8 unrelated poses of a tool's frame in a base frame.
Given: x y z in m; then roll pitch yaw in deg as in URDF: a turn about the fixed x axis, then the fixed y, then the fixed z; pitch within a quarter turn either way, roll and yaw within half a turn.
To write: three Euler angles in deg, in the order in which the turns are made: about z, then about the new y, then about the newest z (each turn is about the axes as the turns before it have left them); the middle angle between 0 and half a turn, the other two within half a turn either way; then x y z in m. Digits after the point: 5 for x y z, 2 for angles.
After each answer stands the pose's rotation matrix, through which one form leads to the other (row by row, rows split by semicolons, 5 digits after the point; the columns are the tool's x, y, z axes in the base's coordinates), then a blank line. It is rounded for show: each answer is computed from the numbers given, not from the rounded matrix.
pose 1, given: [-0.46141 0.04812 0.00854 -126.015 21.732 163.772]
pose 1, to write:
[-91.16 123.11 -63.77 -0.46141 0.04812 0.00854]
-0.89191 0.45188 -0.01700; 0.25960 0.48087 -0.83748; -0.37027 -0.75137 -0.54621

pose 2, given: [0.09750 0.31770 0.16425 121.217 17.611 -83.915]
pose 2, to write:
[175.69 119.60 69.64 0.09750 0.31770 0.16425]
0.10104 -0.48793 -0.86701; -0.94776 -0.31223 0.06527; -0.30255 0.81513 -0.49399

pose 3, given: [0.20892 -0.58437 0.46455 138.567 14.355 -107.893]
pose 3, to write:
[146.42 136.58 68.86 0.20892 -0.58437 0.46455]
-0.29765 -0.76387 -0.57263; -0.92192 0.07422 0.38020; -0.24793 0.64108 -0.72632

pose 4, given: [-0.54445 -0.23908 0.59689 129.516 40.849 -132.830]
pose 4, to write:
[108.82 118.77 41.74 -0.54445 -0.23908 0.59689]
-0.51424 -0.80967 -0.28283; -0.55475 0.06252 0.82966; -0.65407 0.58355 -0.48132

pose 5, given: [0.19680 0.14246 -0.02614 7.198 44.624 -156.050]
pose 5, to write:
[-166.24 45.08 7.24 0.19680 0.14246 -0.02614]
-0.65045 0.32230 -0.68777; -0.28892 -0.94243 -0.16839; -0.70245 0.08918 0.70612

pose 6, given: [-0.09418 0.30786 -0.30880 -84.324 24.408 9.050]
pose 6, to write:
[96.70 84.83 -65.49 -0.09418 0.30786 -0.30880]
0.89929 -0.42164 -0.11616; 0.14324 0.03299 0.98914; -0.41323 -0.90616 0.09006

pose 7, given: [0.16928 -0.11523 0.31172 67.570 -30.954 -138.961]
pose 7, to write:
[119.05 70.90 122.98 0.16928 -0.11523 0.31172]
-0.64684 0.60912 -0.45887; -0.56306 0.02437 0.82605; 0.51435 0.79270 0.32721

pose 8, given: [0.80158 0.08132 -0.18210 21.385 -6.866 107.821]
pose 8, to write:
[0.84 22.41 108.27 0.80158 0.08132 -0.18210]
-0.30385 -0.87313 0.38120; 0.94519 -0.32647 0.00562; 0.11955 0.36202 0.92447

